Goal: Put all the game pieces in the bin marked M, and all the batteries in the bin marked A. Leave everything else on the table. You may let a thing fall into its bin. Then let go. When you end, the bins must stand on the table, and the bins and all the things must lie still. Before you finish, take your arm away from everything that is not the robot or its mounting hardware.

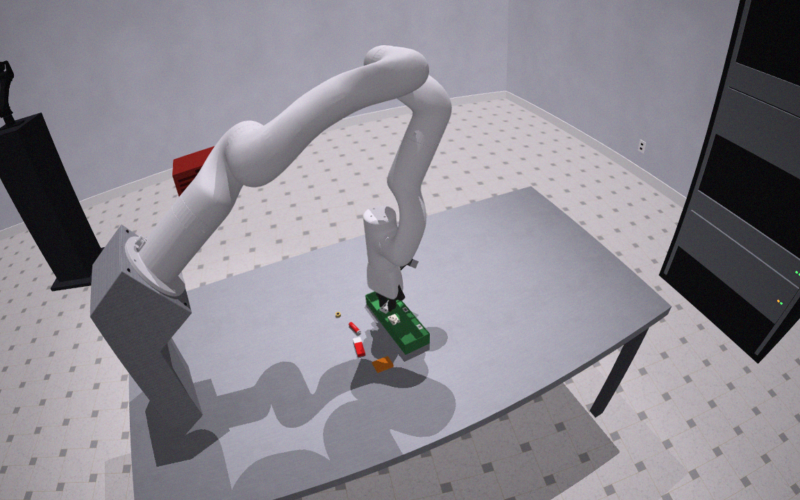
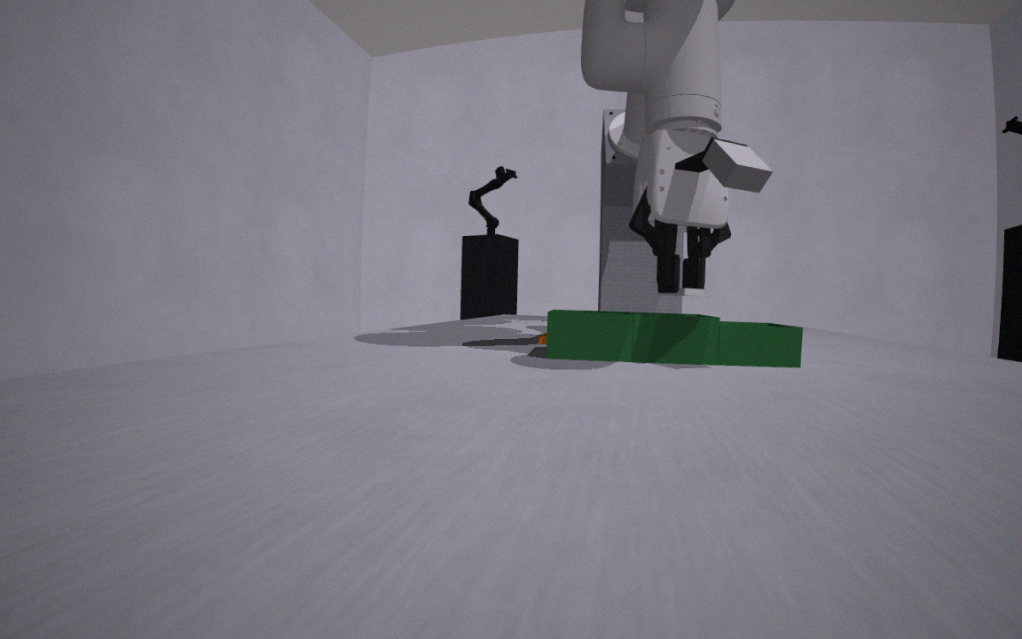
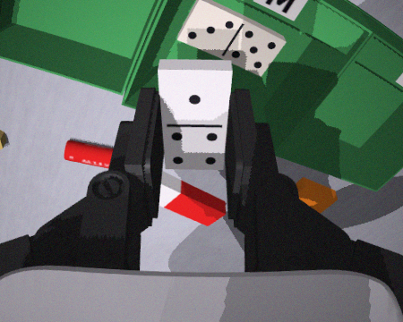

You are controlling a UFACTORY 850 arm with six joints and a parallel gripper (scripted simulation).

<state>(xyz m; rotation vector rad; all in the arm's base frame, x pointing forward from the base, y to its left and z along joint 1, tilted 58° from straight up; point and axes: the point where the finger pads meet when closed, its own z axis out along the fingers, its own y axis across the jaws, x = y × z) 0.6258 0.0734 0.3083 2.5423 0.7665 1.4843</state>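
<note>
Right now the green bin is 20 mm ahead of my hand, 10 mm to the right of it and 70 mm below it. Also, from my hand: orange flat block (50 mm behind, 170 mm to the right, 80 mm below); then yellow nut (160 mm behind, 60 mm to the left, 90 mm below); then red cylindrical battery (110 mm behind, 10 mm to the right, 80 mm below).
</note>
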